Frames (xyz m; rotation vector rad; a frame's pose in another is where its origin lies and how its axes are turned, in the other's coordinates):
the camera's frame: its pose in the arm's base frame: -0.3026 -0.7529 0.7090 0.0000 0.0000 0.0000
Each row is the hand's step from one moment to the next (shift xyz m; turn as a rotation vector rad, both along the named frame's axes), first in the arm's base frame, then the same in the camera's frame.
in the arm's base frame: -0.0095 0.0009 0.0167 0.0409 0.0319 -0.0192
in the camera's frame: -0.0095 0.0009 0.0167 0.0409 0.0319 -0.0192
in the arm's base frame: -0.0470 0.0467 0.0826 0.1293 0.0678 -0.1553
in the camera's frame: -0.0470 0.0467 0.0826 0.1293 0.0678 -0.1553
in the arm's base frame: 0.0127 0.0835 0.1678 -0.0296 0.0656 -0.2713
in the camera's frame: 0.0127 0.0835 0.1678 -0.0296 0.0656 -0.2713
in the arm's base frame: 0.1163 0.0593 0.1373 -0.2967 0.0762 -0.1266
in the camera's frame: 0.1163 0.0593 0.1373 -0.2967 0.0762 -0.1266
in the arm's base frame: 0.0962 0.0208 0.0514 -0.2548 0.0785 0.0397
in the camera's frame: 0.0962 0.0208 0.0514 -0.2548 0.0785 0.0397
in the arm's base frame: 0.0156 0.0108 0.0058 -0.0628 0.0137 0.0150
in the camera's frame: 0.0156 0.0108 0.0058 -0.0628 0.0137 0.0150
